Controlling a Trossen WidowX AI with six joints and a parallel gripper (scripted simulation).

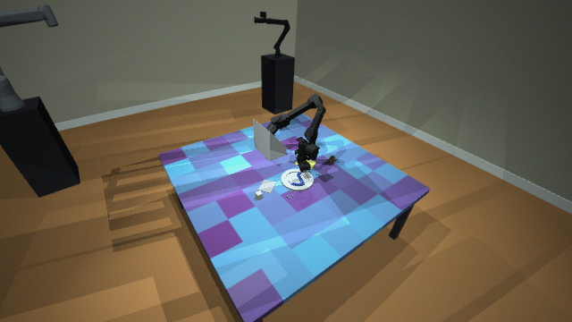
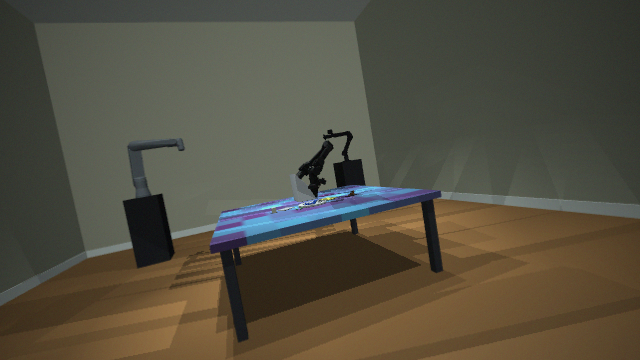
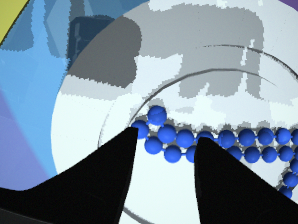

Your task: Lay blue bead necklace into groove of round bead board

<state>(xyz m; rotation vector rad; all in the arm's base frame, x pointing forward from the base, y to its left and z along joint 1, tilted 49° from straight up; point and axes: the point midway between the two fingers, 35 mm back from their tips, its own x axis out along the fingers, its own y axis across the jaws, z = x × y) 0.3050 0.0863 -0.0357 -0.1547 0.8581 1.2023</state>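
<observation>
Right now the round white bead board is 5 cm to the right of my gripper tip, 3 cm below it and 2 cm ahead of it. Also, from my gripper tip: cream cube 32 cm to the right, 3 cm below; yellow patch 12 cm to the left, 8 cm behind, 4 cm below; flat grey square 23 cm to the right, 5 cm behind, 4 cm below.
</observation>
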